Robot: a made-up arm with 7 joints. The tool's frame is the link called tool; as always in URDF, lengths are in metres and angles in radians. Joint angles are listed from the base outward. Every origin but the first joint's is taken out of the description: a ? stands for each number. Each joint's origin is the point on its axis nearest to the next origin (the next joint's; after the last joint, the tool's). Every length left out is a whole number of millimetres.
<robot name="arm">
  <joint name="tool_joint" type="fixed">
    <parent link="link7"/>
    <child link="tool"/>
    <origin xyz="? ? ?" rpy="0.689 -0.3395 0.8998"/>
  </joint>
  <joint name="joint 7" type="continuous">
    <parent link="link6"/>
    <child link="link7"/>
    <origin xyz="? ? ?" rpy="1.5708 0 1.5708"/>
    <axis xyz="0 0 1"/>
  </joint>
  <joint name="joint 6" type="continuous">
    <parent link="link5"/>
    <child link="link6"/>
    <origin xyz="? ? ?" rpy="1.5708 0 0"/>
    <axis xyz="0 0 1"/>
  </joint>
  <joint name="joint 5" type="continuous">
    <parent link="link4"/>
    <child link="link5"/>
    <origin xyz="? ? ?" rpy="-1.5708 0 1.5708"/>
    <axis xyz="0 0 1"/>
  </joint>
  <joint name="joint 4" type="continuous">
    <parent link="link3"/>
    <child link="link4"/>
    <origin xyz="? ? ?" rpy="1.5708 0 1.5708"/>
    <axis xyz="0 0 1"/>
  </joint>
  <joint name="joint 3" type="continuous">
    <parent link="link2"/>
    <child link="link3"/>
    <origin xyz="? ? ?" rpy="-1.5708 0 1.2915"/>
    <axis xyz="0 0 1"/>
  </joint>
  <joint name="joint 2" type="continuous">
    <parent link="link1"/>
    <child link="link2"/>
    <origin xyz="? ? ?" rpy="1.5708 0 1.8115"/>
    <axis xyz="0 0 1"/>
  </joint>
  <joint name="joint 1" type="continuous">
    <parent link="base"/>
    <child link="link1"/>
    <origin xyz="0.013 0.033 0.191" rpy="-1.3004 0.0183 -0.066"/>
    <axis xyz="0 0 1"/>
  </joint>
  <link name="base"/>
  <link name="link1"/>
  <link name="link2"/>
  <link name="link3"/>
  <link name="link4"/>
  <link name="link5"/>
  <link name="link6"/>
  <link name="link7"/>
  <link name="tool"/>
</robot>
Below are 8 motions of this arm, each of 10 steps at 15 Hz.
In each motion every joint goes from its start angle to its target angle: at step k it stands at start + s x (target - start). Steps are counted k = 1, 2, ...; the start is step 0. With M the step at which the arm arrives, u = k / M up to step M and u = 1 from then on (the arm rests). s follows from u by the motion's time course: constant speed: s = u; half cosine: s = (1 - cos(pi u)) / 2; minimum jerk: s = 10 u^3 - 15 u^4 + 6 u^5.
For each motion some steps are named. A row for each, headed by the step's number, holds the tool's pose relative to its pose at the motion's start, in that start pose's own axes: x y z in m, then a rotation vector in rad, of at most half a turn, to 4 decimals.
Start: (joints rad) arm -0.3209 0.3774 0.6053 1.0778 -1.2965 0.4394 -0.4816
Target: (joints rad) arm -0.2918 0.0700 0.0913 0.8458 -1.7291 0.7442 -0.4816
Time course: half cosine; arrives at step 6
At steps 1, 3, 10:
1: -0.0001 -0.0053 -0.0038 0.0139 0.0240 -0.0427
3: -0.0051 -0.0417 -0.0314 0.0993 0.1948 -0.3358
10: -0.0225 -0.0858 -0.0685 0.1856 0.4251 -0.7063

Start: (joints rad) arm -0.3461 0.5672 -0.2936 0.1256 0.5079 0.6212 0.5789
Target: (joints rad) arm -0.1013 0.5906 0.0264 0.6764 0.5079 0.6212 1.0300
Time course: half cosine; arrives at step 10
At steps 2, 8, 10:
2: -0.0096 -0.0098 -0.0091 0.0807 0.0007 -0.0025
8: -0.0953 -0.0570 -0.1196 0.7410 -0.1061 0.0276
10: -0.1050 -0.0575 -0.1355 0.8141 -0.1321 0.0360

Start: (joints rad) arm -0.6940 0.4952 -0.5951 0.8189 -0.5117 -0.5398 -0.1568
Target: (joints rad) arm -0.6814 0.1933 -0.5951 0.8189 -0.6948 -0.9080 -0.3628
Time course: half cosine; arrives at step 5
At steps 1, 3, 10:
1: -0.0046 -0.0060 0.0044 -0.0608 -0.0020 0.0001
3: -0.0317 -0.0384 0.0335 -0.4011 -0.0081 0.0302
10: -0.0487 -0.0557 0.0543 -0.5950 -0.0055 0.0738

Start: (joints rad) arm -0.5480 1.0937 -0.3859 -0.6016 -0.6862 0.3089 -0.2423
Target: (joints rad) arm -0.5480 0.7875 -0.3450 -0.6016 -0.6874 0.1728 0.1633
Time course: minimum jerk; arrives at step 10
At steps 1, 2, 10:
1: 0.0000 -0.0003 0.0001 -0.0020 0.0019 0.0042
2: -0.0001 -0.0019 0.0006 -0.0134 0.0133 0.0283
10: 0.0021 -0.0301 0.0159 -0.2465 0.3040 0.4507

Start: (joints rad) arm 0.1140 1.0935 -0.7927 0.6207 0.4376 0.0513 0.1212
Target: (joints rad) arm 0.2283 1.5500 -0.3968 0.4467 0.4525 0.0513 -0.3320
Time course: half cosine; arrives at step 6
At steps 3, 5, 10:
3: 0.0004 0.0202 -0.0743 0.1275 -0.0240 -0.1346
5: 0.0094 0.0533 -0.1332 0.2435 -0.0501 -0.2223
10: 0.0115 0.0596 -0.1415 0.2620 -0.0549 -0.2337

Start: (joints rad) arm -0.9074 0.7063 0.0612 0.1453 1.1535 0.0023 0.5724
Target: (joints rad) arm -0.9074 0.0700 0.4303 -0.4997 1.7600 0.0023 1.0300
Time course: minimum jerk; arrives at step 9
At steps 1, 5, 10:
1: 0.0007 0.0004 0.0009 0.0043 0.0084 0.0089
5: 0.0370 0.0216 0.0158 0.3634 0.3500 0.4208
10: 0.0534 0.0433 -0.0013 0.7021 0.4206 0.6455

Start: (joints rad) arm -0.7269 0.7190 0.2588 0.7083 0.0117 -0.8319 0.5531
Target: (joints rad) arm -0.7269 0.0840 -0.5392 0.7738 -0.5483 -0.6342 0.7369
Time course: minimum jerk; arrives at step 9
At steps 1, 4, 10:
1: -0.0031 0.0006 0.0005 0.0026 0.0085 -0.0101
4: -0.0997 0.0338 0.0292 0.1040 0.2693 -0.3574
10: -0.2068 0.1261 0.1081 0.2798 0.5497 -0.9337

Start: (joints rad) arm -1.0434 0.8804 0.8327 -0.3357 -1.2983 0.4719 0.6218
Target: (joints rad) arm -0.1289 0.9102 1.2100 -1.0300 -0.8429 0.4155 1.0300
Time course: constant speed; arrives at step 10
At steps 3, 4, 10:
3: -0.0135 0.0224 -0.0133 0.1117 -0.1553 0.2844
4: -0.0191 0.0294 -0.0167 0.1404 -0.2162 0.3731
10: -0.0630 0.0650 -0.0320 0.1988 -0.6644 0.7905

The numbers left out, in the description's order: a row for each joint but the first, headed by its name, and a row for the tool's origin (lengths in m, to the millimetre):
tool: -0.018 -0.02 0
joint 7: 0.001 0.014 0
joint 6: -0.023 0 0
joint 5: -0.163 -0.015 0
joint 4: 0.028 0.011 0
joint 3: 0.17 -0.017 0
joint 2: 0.013 0.033 0

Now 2 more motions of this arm.
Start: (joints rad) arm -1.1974 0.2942 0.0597 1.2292 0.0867 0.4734 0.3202
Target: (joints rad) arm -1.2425 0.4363 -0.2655 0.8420 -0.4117 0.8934 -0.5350
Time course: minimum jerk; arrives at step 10
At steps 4, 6, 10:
4: 0.0163 0.0312 0.0048 -0.1189 -0.1448 -0.2291
6: 0.0299 0.0669 0.0083 -0.2555 -0.3574 -0.5076
10: 0.0375 0.0955 0.0103 -0.3555 -0.5745 -0.7677

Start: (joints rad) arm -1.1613 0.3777 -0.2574 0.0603 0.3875 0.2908 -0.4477
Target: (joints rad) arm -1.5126 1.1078 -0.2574 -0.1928 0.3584 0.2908 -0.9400
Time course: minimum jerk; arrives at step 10
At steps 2, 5, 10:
2: 0.0074 0.0087 -0.0064 0.0239 -0.0339 0.0128
5: 0.0546 0.0878 -0.0412 0.2383 -0.2706 0.0841
10: 0.0799 0.1924 -0.0506 0.5426 -0.4691 0.1018

